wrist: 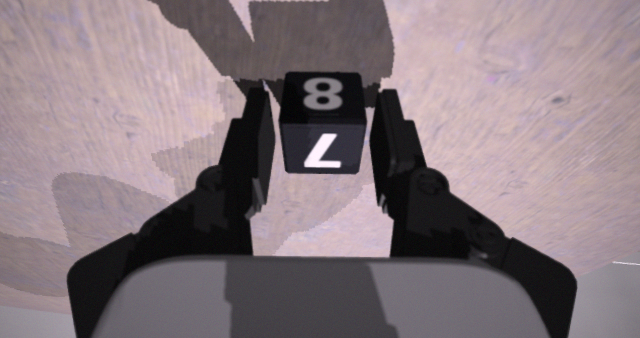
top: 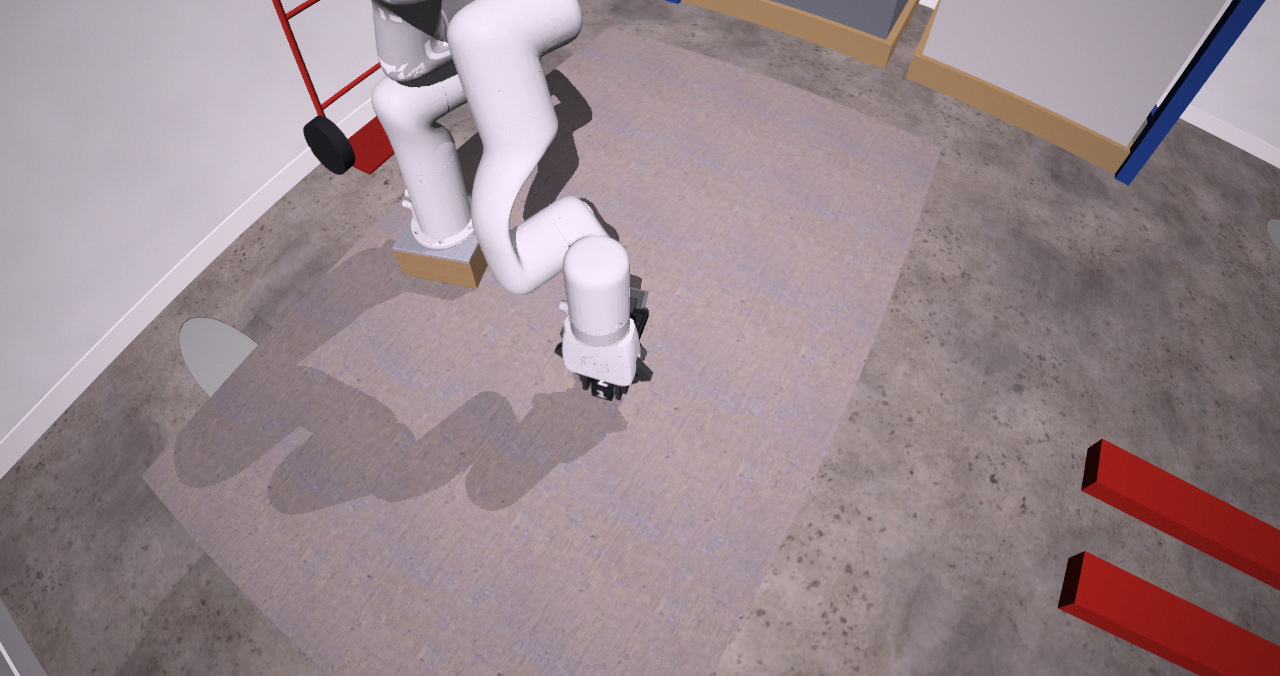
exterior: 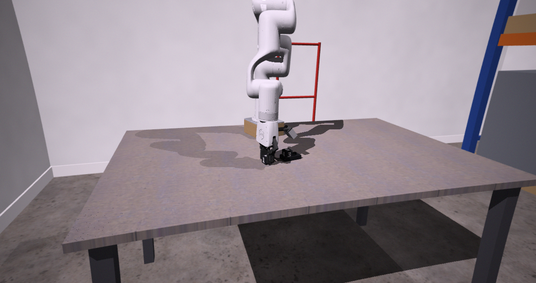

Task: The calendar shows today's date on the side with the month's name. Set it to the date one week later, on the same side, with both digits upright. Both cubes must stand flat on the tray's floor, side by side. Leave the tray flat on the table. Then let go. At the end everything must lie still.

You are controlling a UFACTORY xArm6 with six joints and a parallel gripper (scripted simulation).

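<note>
The black tray is 20 mm behind my hand, 110 mm to the left of it and 20 mm below it.
</note>
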